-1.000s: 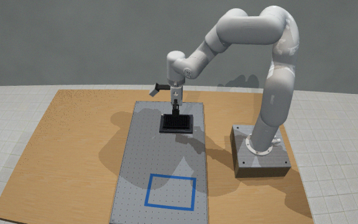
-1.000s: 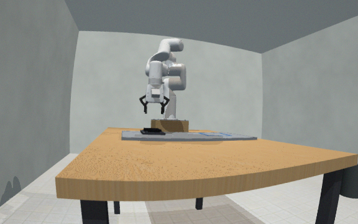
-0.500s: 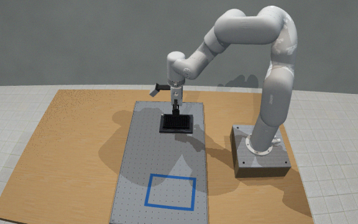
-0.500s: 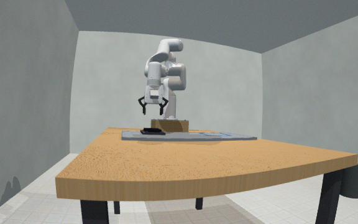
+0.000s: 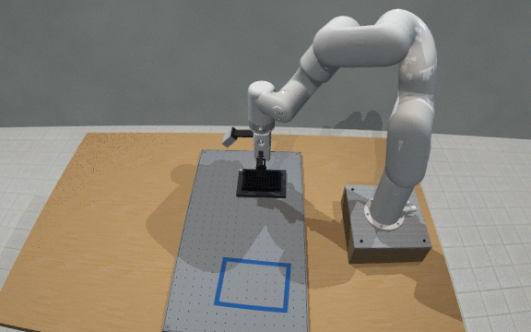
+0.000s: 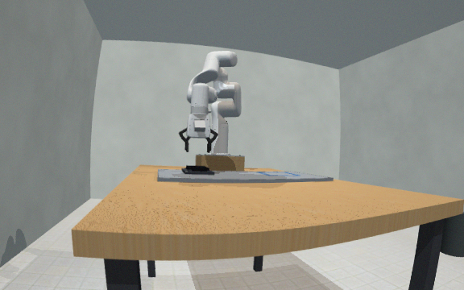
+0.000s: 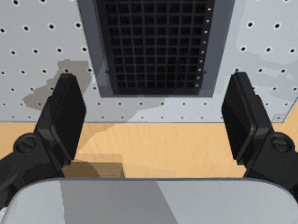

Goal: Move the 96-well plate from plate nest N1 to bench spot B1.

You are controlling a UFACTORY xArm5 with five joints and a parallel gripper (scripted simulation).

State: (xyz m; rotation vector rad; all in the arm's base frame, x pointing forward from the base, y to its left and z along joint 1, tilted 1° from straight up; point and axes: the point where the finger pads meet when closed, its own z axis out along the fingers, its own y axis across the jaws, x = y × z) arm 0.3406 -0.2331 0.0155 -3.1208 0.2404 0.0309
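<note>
Now: hand 80 mm above the 96-well plate. From my hand the other things lie so: dark plate nest (90 mm below).
</note>
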